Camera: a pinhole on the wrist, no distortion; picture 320 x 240 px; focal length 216.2 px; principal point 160.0 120.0 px. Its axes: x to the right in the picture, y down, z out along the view. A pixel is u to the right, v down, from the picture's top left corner.
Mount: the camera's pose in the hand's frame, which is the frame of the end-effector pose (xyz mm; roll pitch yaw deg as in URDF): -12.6 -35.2 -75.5 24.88 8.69 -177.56
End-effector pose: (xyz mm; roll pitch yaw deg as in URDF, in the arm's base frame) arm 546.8 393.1 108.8 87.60 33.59 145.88
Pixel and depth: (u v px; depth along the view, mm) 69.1 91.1 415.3
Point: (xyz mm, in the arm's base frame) 548.8 744.3 227.7
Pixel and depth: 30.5 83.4 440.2
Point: 490.4 815.8 208.0
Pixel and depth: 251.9 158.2 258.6
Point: 732.3 457.8 225.7
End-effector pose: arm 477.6 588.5 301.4 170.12 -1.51 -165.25
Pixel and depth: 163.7 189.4 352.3
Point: 529.4 660.9 18.5
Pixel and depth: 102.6 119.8 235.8
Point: 439.2 670.8 169.8
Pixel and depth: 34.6 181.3 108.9
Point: 447.3 572.7 255.7
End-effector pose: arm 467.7 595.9 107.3 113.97 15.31 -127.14
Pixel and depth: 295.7 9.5 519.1
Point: 361.1 1078.1 483.9
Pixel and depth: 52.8 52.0 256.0
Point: 261.0 635.1 164.4
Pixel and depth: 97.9 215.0 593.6
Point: 51.0 927.4 -156.3
